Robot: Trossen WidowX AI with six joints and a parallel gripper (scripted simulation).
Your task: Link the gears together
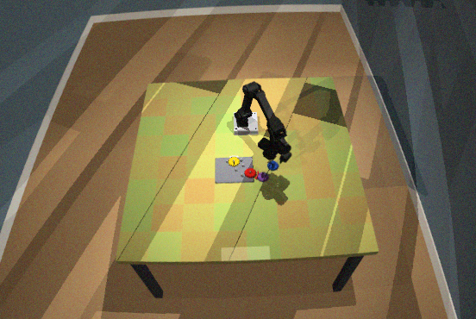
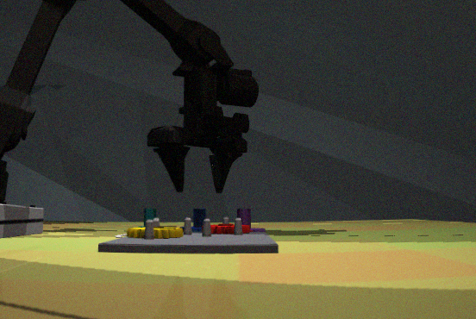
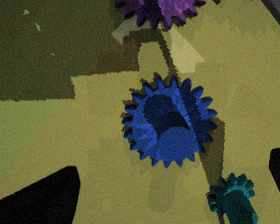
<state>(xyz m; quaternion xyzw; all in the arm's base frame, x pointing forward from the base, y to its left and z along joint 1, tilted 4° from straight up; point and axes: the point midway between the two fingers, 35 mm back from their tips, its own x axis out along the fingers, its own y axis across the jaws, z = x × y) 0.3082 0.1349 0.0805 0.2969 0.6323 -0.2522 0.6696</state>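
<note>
The blue gear lies 50 mm below my gripper tip. From my gripper tip the other things lie so: teal gear: 80 mm behind, 50 mm below, 10 mm to the left; then purple gear: 70 mm to the right, 70 mm ahead, 50 mm below; then red gear: 130 mm to the right, 50 mm below, 30 mm ahead.
</note>
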